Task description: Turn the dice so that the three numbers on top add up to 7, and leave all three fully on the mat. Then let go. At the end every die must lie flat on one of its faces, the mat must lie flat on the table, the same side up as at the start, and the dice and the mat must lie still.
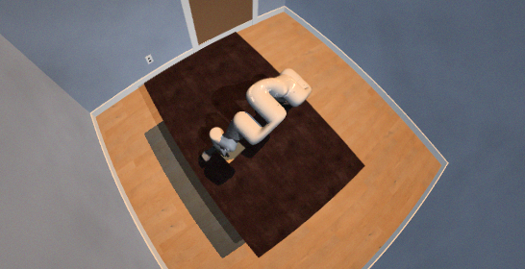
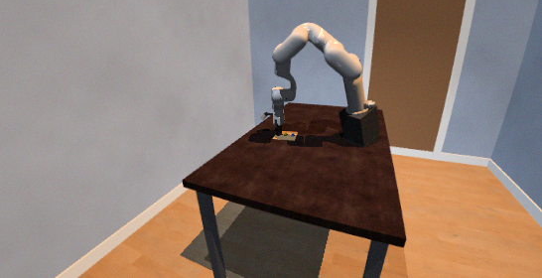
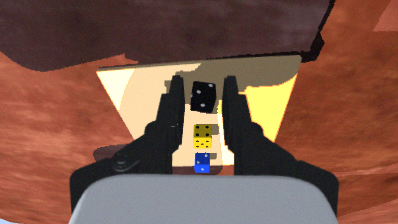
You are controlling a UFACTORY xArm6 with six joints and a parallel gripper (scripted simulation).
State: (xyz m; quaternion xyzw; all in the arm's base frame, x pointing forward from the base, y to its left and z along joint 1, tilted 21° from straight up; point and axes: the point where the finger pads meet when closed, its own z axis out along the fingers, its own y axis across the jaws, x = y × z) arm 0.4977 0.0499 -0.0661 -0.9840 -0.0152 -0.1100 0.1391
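Now: hand 1 cm above the black die. Also, from my hand: mat 5 cm behind, 2 cm below; blue die 10 cm behind, 1 cm to the right, 1 cm below; yellow die 5 cm behind, 1 cm below.
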